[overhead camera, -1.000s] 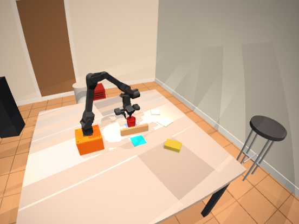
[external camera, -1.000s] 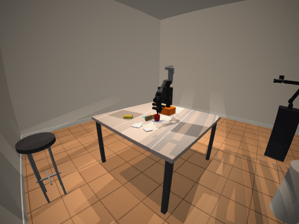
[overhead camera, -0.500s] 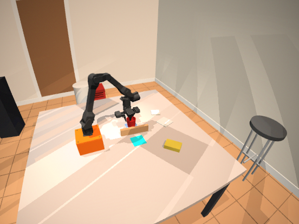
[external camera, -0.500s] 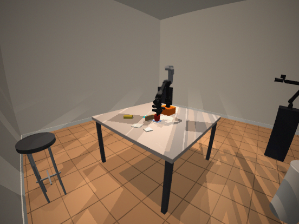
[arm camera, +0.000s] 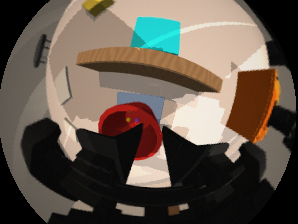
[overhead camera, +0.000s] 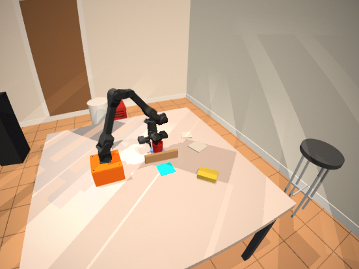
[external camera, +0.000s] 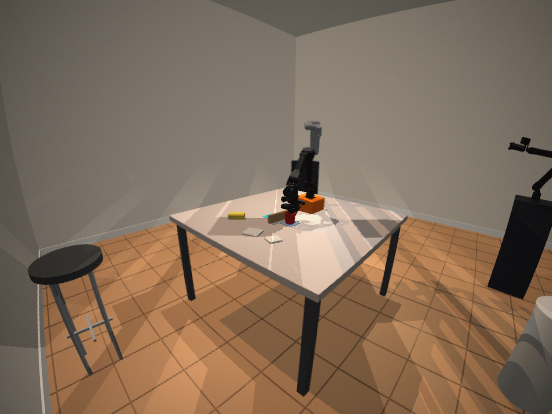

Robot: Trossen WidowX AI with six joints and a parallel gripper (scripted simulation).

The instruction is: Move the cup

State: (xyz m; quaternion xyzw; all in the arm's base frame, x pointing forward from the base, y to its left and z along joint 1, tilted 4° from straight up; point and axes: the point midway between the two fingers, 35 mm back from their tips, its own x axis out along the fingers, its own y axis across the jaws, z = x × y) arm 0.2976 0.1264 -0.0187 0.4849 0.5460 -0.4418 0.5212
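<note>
My gripper tip is 3 cm short of the red cup. The rest, counted from my gripper tip: blue pad: 3 cm ahead, 1 cm to the left, 5 cm below; then cyan pad: 4 cm ahead, 17 cm to the right, 5 cm below; then wooden bar: 3 cm ahead, 8 cm to the right, 2 cm below.
</note>
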